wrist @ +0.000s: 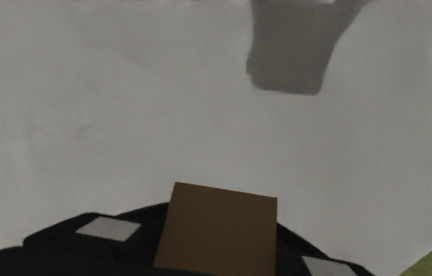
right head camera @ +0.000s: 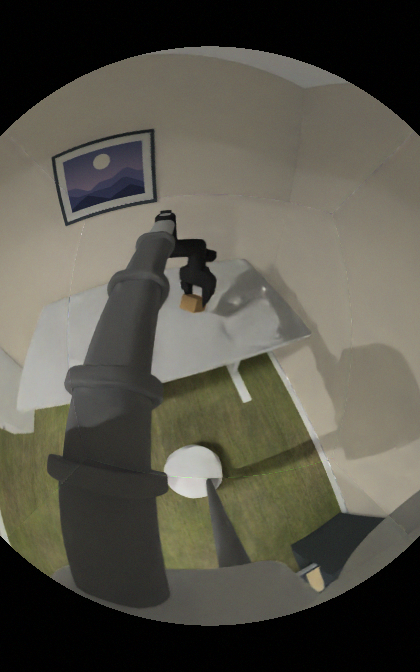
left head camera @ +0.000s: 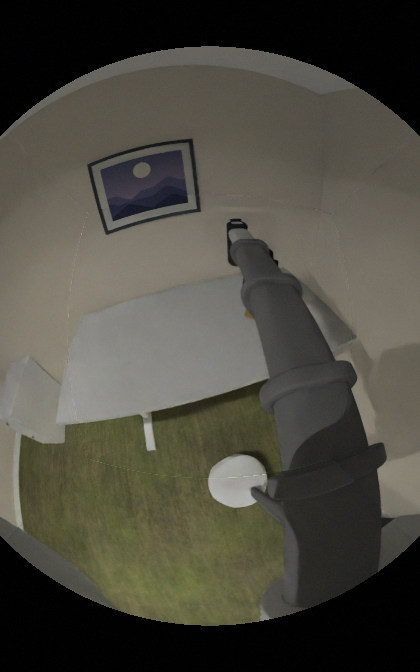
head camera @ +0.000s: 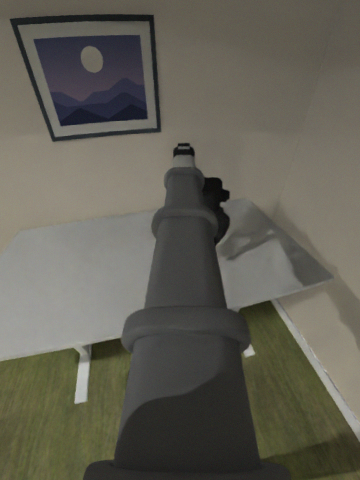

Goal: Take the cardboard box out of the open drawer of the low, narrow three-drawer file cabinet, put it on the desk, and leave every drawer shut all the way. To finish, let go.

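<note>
My gripper (right head camera: 196, 297) (wrist: 219, 230) is shut on the brown cardboard box (left head camera: 249, 314) (right head camera: 191, 303) (wrist: 220, 225). The box sits between the two fingers, over the right part of the grey-white desk (head camera: 100, 280) (left head camera: 165, 350) (right head camera: 260, 330) (wrist: 150, 100). In the wrist view the desk top lies behind the box, and the gripper's shadow falls apart from it, so the box appears to be above the top. The arm hides the gripper in the head view. A dark low cabinet (right head camera: 335, 542) shows at the lower right of the right head view; its drawer fronts are mostly hidden.
A tan piece (right head camera: 315, 579) shows at the dark cabinet's near end. A round white stool (left head camera: 235, 482) (right head camera: 192, 467) stands before the desk. A white cabinet (left head camera: 32, 400) is at the desk's left end. Walls stand behind and right of the desk; a framed picture (head camera: 95, 90) hangs behind it.
</note>
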